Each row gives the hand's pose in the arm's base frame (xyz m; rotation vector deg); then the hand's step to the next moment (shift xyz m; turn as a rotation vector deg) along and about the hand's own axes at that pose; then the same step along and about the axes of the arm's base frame.
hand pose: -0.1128 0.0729 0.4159 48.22 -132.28 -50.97
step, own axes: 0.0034 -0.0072 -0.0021 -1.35 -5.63 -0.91
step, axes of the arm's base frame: 0.0017 -0.0075 -0.0030 3.52 -2.74 -3.80
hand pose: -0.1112 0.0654 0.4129 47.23 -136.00 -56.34
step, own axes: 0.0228 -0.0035 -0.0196 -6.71 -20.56 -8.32
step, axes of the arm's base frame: -0.0038 -0.0266 0.0139 17.07 -11.22 -10.94
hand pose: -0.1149 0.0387 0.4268 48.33 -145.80 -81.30
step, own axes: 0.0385 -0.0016 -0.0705 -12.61 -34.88 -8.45
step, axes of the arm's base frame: -0.0070 -0.0736 0.0315 28.01 -14.13 -21.51
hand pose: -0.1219 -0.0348 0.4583 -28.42 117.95 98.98
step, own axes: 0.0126 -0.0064 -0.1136 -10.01 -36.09 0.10
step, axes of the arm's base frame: -0.0165 -0.1132 0.0053 27.09 -5.95 -25.17
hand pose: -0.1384 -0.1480 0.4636 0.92 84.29 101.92
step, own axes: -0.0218 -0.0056 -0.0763 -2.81 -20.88 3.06
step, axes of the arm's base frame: -0.0189 -0.0749 -0.0190 15.11 0.73 -14.98
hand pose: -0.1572 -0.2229 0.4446 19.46 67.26 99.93
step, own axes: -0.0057 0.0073 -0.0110 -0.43 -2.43 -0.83
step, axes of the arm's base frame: -0.0086 -0.0113 0.0021 1.02 -0.66 -2.30
